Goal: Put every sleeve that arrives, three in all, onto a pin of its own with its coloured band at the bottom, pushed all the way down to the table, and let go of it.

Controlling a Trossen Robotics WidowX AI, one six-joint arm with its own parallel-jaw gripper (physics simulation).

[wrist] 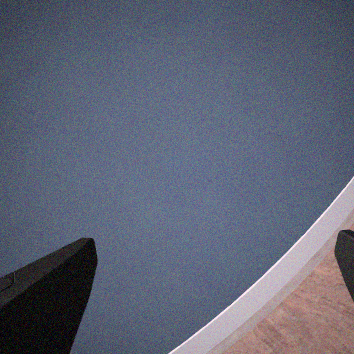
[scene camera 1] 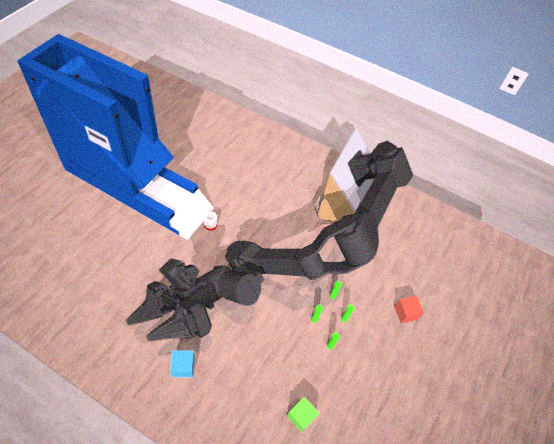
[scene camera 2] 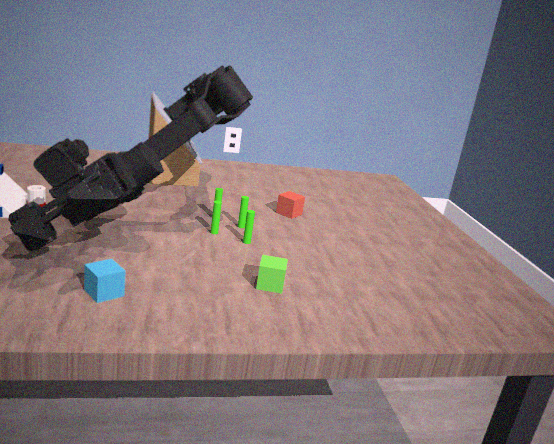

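Observation:
A white sleeve with a red band stands upright at the lower end of the white chute, its band at the bottom. Several bare green pins stand upright in a cluster on the table; one pin is nearest the green cube and another pin is on the side nearer the arm. No sleeve is on a pin. My gripper is open and empty, raised above the table on the blue cube's side, apart from the sleeve. The sleeve does not show in the wrist view.
A blue dispenser with a white chute stands at the left in scene camera 1. A blue cube, a green cube and a red cube lie around the pins. A wooden wedge stands behind the arm.

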